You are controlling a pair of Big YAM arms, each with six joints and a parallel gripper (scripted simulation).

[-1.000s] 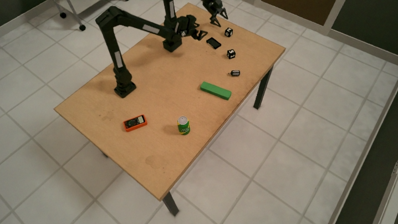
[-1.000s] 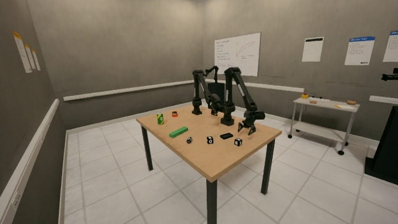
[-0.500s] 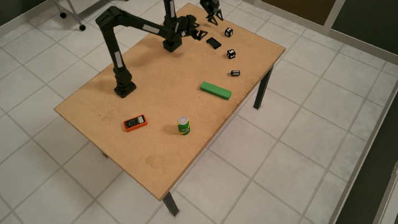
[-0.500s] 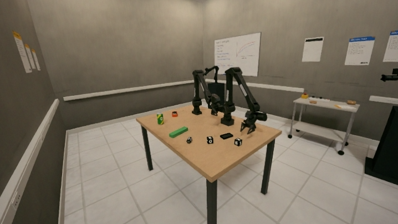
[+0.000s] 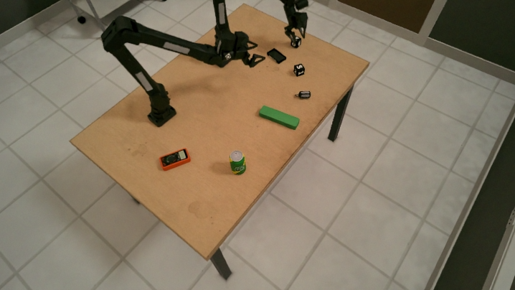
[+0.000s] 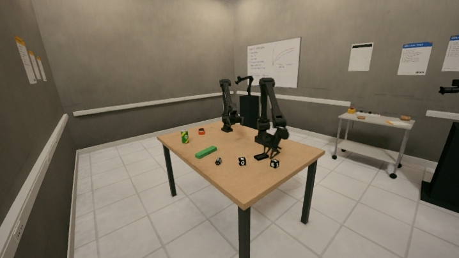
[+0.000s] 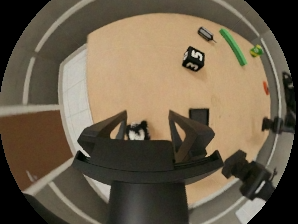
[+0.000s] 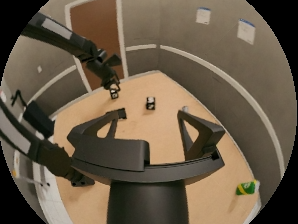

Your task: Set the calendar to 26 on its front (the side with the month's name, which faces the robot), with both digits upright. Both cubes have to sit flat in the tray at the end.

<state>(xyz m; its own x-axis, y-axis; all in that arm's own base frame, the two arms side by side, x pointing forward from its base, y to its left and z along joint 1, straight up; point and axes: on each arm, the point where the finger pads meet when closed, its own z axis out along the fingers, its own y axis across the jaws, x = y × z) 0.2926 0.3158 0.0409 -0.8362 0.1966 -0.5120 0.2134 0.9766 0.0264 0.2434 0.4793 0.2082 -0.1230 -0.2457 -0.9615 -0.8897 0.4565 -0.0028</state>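
Now: left hand 90 mm short of the black calendar cube, 140 mm to the left of it and 60 mm above it.
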